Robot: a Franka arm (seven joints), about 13 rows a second.
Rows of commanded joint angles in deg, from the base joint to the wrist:
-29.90 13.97 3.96 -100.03 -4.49 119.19 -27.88
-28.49 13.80 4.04 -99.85 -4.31 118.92 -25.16
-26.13 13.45 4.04 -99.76 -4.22 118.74 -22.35
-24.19 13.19 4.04 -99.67 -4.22 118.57 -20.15
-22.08 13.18 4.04 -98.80 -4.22 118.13 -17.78
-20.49 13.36 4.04 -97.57 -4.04 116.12 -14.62
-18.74 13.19 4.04 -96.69 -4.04 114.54 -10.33
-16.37 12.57 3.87 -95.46 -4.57 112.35 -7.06
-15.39 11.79 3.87 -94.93 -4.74 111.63 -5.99
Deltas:
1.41 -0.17 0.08 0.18 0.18 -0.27 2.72
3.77 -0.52 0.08 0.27 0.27 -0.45 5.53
5.71 -0.78 0.08 0.36 0.27 -0.62 7.73
7.82 -0.79 0.08 1.23 0.27 -1.06 10.10
9.41 -0.61 0.08 2.46 0.45 -3.07 13.26
11.16 -0.78 0.08 3.34 0.45 -4.65 17.55
13.53 -1.40 -0.09 4.57 -0.08 -6.84 20.82
14.51 -2.18 -0.09 5.10 -0.25 -7.56 21.89

